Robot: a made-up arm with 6 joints. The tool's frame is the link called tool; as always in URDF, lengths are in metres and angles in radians. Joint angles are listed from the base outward.
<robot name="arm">
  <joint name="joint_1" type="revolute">
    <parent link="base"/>
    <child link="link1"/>
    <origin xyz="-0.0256 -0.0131 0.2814"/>
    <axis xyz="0 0 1"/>
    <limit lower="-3" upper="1.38"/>
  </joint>
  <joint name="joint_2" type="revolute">
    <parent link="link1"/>
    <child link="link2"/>
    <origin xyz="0.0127 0.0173 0.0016" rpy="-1.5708 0 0"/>
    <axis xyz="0 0 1"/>
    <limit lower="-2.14" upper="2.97"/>
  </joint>
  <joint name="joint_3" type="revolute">
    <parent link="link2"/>
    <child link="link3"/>
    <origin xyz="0.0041 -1.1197 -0.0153" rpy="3.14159 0 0"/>
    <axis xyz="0 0 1"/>
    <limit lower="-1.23" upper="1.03"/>
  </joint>
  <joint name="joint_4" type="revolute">
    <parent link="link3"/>
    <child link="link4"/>
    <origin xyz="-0.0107 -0.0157 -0.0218" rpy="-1.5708 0 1.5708"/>
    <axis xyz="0 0 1"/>
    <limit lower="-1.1" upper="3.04"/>
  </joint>
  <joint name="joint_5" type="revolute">
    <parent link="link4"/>
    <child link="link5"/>
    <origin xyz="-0.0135 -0.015 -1.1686" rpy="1.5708 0 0"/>
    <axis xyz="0 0 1"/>
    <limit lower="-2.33" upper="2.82"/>
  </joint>
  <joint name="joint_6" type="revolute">
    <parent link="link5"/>
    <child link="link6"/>
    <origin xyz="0.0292 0.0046 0.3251" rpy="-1.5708 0 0"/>
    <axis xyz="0 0 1"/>
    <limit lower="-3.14" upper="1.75"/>
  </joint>
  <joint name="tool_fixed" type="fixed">
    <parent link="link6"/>
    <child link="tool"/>
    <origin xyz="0.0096 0.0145 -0.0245" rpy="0 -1.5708 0"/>
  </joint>
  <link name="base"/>
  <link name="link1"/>
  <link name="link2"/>
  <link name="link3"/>
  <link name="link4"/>
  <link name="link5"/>
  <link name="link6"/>
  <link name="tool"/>
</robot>
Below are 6 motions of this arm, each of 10 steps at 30 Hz.
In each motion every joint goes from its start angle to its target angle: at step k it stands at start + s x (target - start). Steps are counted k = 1, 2, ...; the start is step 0. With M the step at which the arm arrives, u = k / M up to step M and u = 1 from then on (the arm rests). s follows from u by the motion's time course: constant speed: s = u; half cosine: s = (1 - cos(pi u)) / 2; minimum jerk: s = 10 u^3 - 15 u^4 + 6 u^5.
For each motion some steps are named. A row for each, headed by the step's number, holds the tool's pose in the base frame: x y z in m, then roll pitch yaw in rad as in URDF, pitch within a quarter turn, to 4 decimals.
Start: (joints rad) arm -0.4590 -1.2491 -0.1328 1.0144 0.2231 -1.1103
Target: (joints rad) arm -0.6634 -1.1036 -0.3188 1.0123 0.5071 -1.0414
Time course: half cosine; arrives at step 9
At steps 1, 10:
1: -0.7856 0.2272 1.8203 -2.7447 1.1797 -3.0699
10: -0.3998 0.1199 1.8129 -2.5864 0.9270 -3.0488

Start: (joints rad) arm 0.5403 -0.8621 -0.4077 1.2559 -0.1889 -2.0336
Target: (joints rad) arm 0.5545 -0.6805 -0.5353 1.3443 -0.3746 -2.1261
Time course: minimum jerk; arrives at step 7
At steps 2, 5, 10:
2: 0.1281 0.0051 1.8109 2.2834 0.3370 -2.8176
5: 0.3339 0.1536 1.6890 2.3112 0.0984 -2.9283
10: 0.3715 0.1819 1.6586 2.3232 0.0534 -2.9522

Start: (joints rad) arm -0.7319 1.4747 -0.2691 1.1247 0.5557 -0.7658
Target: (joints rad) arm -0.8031 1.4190 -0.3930 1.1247 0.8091 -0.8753
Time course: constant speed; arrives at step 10
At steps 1, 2, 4, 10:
1: 0.8163 -0.9005 -0.7923 2.0377 -1.0447 -2.4769
2: 0.8036 -0.9010 -0.7855 2.0273 -1.0218 -2.4886
4: 0.7782 -0.9015 -0.7717 2.0058 -0.9762 -2.5120
10: 0.7018 -0.8997 -0.7293 1.9375 -0.8402 -2.5827

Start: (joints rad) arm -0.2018 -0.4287 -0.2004 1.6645 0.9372 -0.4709
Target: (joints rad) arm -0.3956 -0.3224 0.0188 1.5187 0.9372 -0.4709
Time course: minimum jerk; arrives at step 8
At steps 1, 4, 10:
1: 0.5646 -0.0513 1.8661 -1.8025 0.0635 -2.4122
4: 0.5707 -0.1345 1.9472 -1.7984 0.1508 -2.4876
10: 0.5641 -0.2211 2.0244 -1.7914 0.2400 -2.5607

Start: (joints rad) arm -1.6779 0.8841 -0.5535 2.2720 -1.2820 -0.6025
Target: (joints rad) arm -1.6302 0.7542 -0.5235 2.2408 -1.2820 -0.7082
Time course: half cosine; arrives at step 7
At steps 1, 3, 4, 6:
1: 0.0613 -1.3255 -0.1643 -0.7177 -0.1964 0.6214
3: 0.0772 -1.3562 -0.1022 -0.7960 -0.1618 0.6347
4: 0.0883 -1.3745 -0.0603 -0.8475 -0.1394 0.6427
6: 0.1062 -1.3996 0.0053 -0.9263 -0.1057 0.6539

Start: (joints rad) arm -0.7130 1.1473 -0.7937 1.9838 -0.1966 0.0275
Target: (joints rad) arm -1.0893 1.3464 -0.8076 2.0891 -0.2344 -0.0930
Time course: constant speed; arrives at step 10
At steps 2, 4, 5, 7, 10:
2: 0.6834 -0.4720 -0.4961 1.5179 -1.1976 -0.2594
4: 0.6270 -0.4911 -0.5260 1.5508 -1.1647 -0.3654
5: 0.5989 -0.4982 -0.5402 1.5655 -1.1482 -0.4165
7: 0.5435 -0.5075 -0.5672 1.5920 -1.1152 -0.5159
10: 0.4638 -0.5098 -0.6042 1.6261 -1.0659 -0.6590

